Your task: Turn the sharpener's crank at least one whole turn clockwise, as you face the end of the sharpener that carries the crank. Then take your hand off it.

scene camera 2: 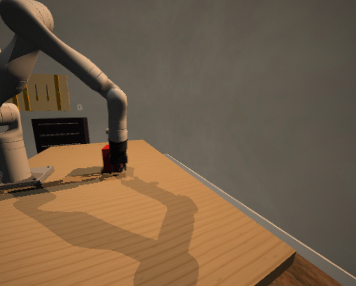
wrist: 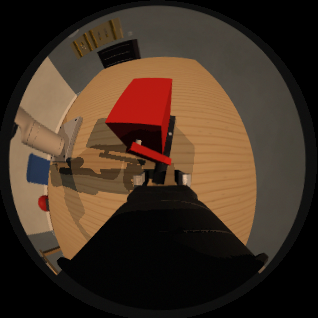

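The red sharpener (scene camera 2: 105,159) (wrist: 142,102) stands upright on the table. In the wrist view its crank end faces the gripper. The red crank arm (wrist: 150,153) slants down to the right across that end, from a light hub. A black handle (wrist: 159,173) shows below the arm's right end and reaches toward the space between the fingers. My gripper (scene camera 2: 120,168) (wrist: 161,175) is open, low at the crank end, with one fingertip on each side of the handle. Nothing is gripped. In scene camera 2 the gripper hides the crank; contact with the handle cannot be told.
The wooden table (scene camera 2: 240,245) (wrist: 220,130) bears the arm's base plate (scene camera 2: 45,174) (wrist: 73,135), left of the sharpener. Beyond the table are a blue bin (wrist: 38,169), a round red object (wrist: 43,203), a black cabinet (scene camera 2: 60,133) (wrist: 120,53) and a wall board (scene camera 2: 43,90).
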